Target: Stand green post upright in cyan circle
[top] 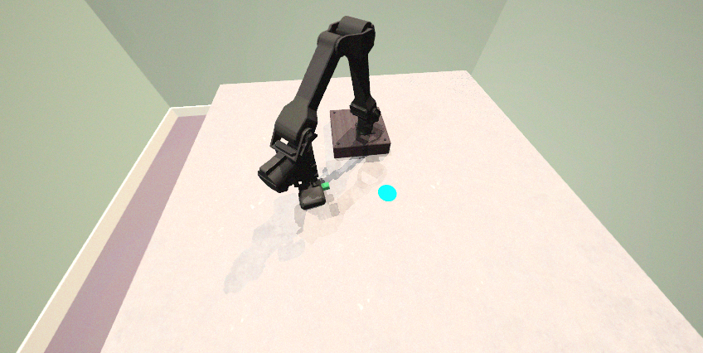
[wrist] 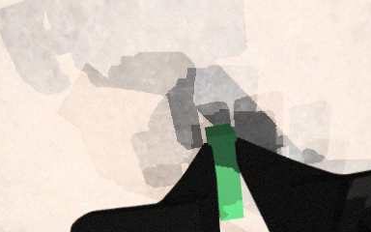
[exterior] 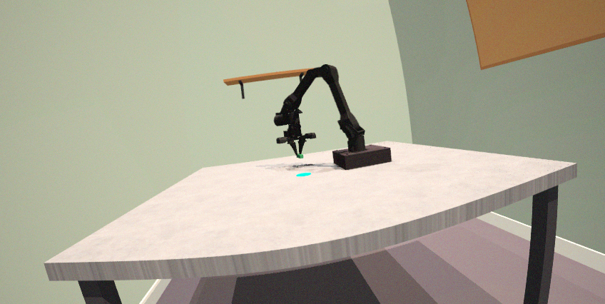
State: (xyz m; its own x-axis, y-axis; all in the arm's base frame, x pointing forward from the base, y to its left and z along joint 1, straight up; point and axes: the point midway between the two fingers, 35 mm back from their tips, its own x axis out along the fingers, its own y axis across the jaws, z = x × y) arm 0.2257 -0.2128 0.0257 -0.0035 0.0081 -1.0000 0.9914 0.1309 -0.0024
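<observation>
Now: gripper tip 2 cm short of the cyan circle, 24 cm to the right of it and 5 cm above it. The rest, counted from my gripper tip: green post: 2 cm to the left.
</observation>
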